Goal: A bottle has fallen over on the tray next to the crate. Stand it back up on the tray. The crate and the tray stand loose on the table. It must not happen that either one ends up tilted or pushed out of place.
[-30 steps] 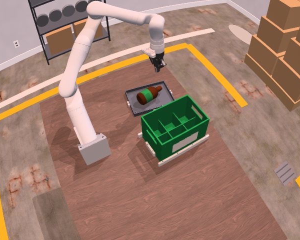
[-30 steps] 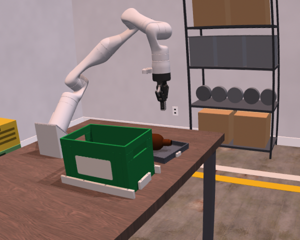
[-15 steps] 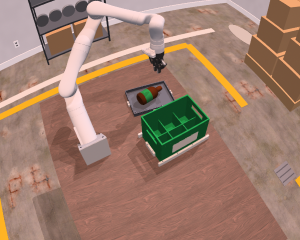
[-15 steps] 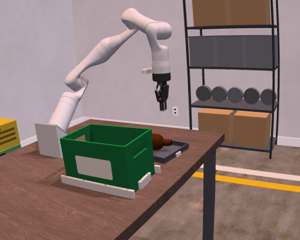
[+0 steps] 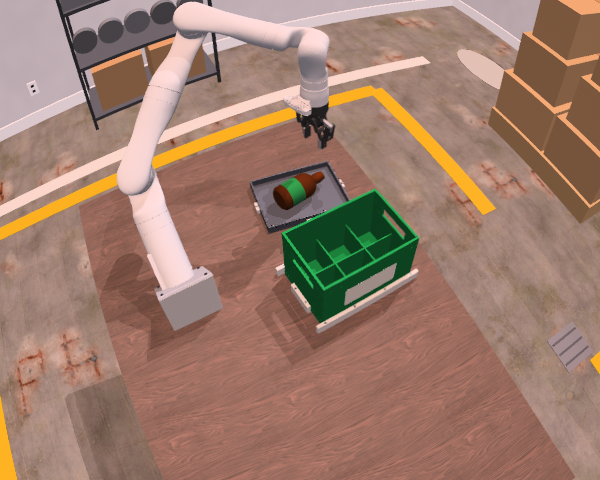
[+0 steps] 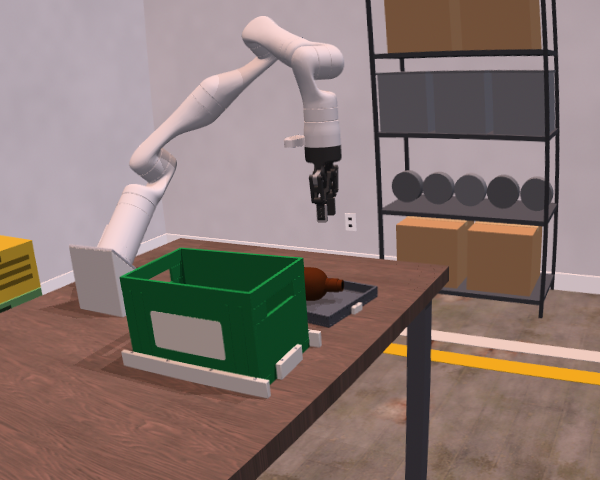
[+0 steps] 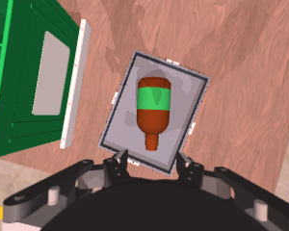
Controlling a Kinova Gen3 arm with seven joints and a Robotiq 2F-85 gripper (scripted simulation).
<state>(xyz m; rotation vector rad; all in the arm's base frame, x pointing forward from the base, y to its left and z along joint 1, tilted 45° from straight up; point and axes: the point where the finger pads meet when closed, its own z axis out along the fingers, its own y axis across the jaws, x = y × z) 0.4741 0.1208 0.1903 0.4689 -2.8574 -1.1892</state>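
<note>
The bottle lies 16 cm below my hand, 5 cm behind it and 1 cm to the right of it. From my hand the other things lie so: green crate 32 cm to the right, 12 cm below, 5 cm behind; dark grey tray 19 cm below, 5 cm behind, 2 cm to the right.
</note>
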